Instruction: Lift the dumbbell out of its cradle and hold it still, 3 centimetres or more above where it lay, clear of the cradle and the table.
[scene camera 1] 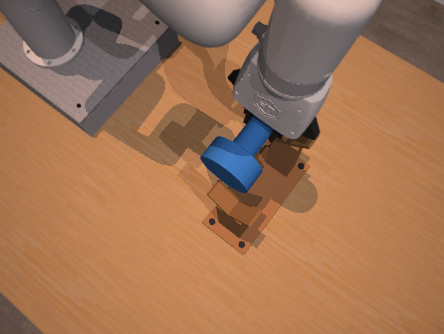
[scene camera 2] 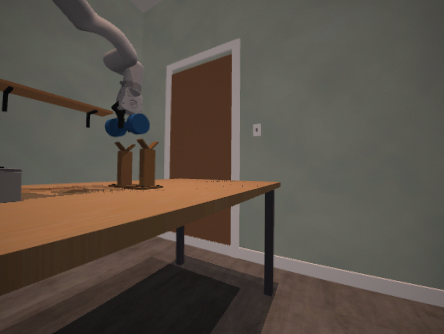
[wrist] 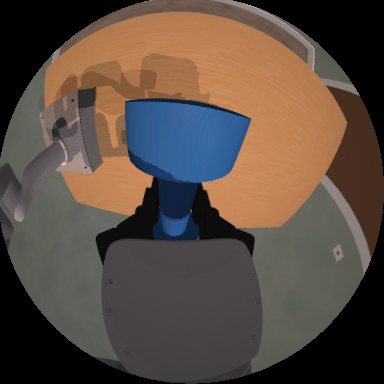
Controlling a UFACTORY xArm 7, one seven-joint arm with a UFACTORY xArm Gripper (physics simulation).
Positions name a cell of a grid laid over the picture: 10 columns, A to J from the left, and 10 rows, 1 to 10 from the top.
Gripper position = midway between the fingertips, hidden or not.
In view: my gripper (scene camera 1: F4), a blue dumbbell (scene camera 1: F5) and a brown wooden cradle (scene camera 1: F7).
The blue dumbbell is seen too in the wrist view (wrist: E4). My gripper shows as well in the wrist view (wrist: E5). The brown wooden cradle shows as well in scene camera 2 (scene camera 2: D5).
